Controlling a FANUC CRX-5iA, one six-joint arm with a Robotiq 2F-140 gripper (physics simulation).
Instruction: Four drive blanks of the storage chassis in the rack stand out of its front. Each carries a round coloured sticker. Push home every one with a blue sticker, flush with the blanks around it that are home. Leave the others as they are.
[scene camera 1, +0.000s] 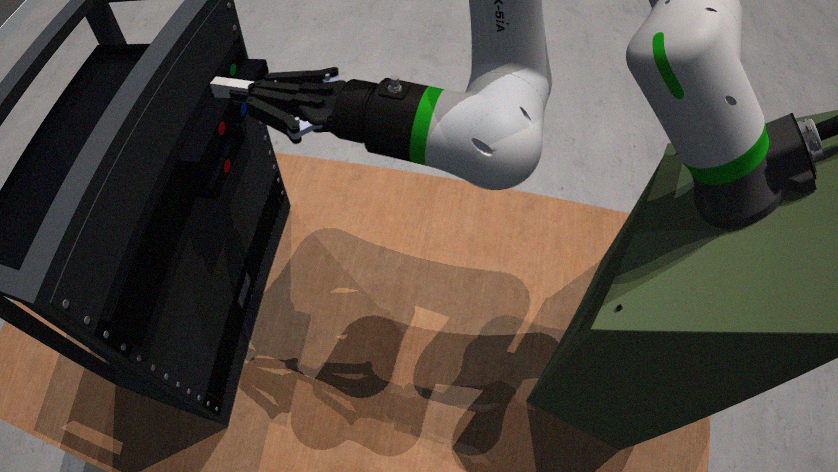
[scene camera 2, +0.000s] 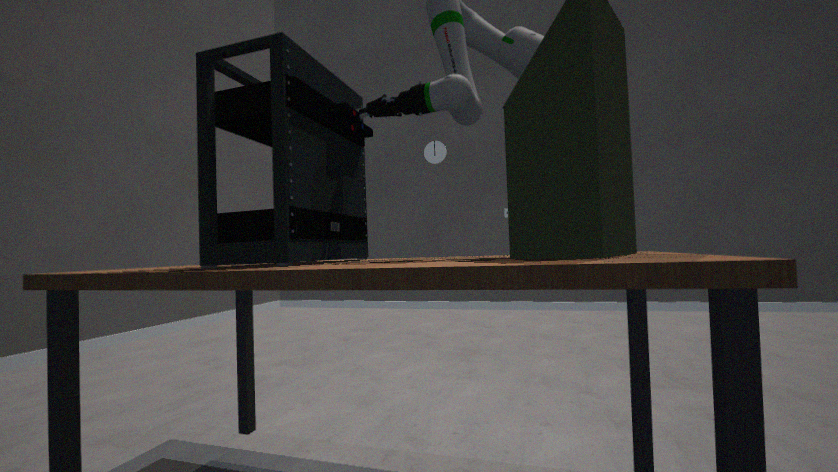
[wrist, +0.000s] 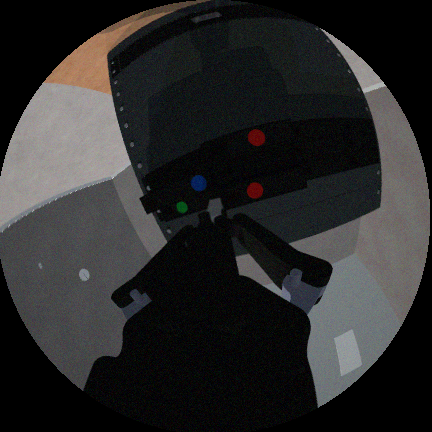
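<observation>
The black storage chassis (scene camera 1: 149, 252) (wrist: 340, 140) sits high in the rack. A blue sticker (scene camera 1: 243, 109) (wrist: 198, 183) is on a blank below the green-stickered one. The green sticker (scene camera 1: 233, 69) (wrist: 182, 207) is in the upper row. One red sticker (scene camera 1: 221, 127) (wrist: 255, 190) is also in the upper row; the other red sticker (scene camera 1: 226, 165) (wrist: 256, 137) is lower. My gripper (scene camera 1: 231, 86) (scene camera 2: 362, 111) (wrist: 216, 206) is shut and empty, its pale tips at the upper row between green and red. Contact and the depth of the dark blanks cannot be told.
The rack (scene camera 1: 58, 222) (scene camera 2: 281, 175) stands on the wooden table (scene camera 1: 469, 234) (scene camera 2: 410, 277). A green pedestal (scene camera 1: 733, 293) (scene camera 2: 557, 175) carries the arm, opposite the rack's front. The rack's top panel (wrist: 320, 210) lies right above the chassis.
</observation>
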